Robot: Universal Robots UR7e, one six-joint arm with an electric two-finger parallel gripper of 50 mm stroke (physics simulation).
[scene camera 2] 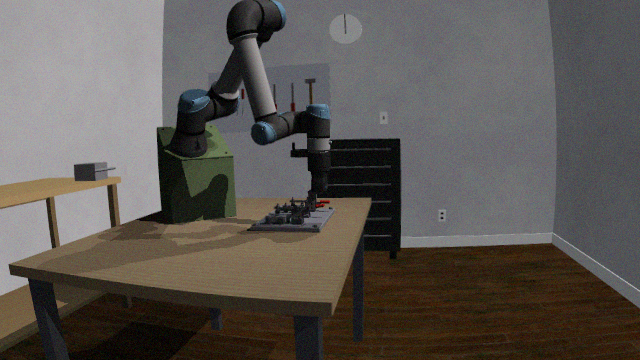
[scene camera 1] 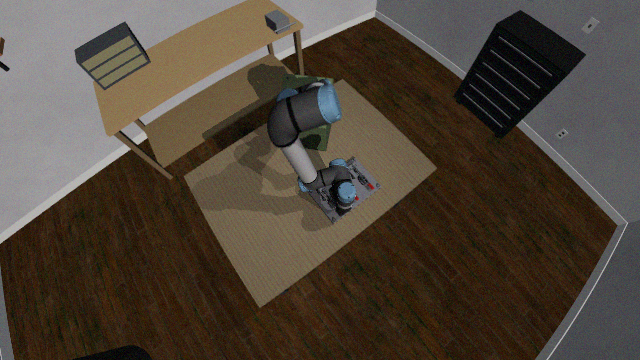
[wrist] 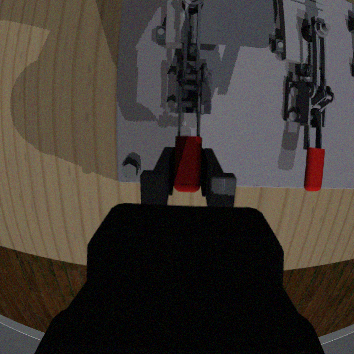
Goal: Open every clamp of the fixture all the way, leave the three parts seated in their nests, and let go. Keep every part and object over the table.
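Note:
The grey fixture plate (scene camera 1: 365, 194) (scene camera 2: 312, 223) (wrist: 250, 150) lies on the table. My gripper (scene camera 2: 313, 200) (wrist: 187, 162) is shut on the red handle (wrist: 188, 162) of the left clamp in the wrist view, one finger on each side of it. In scene camera 1 the wrist hides the fingers. The middle clamp's red handle (scene camera 1: 357, 198) (wrist: 314, 170) stands to the right of my fingers, apart from them. Another red handle (scene camera 1: 370, 186) shows near the plate's far corner. How far each clamp stands open is unclear. The three parts are too dark and small to make out in their nests.
The wooden table (scene camera 1: 280, 260) (scene camera 2: 200, 260) carries the fixture near its front edge. A green pedestal (scene camera 2: 210, 190) bears the arm behind the fixture. A bolt head (wrist: 131, 164) stands at the plate corner left of my fingers. A black drawer cabinet (scene camera 1: 540, 40) stands beyond the table.

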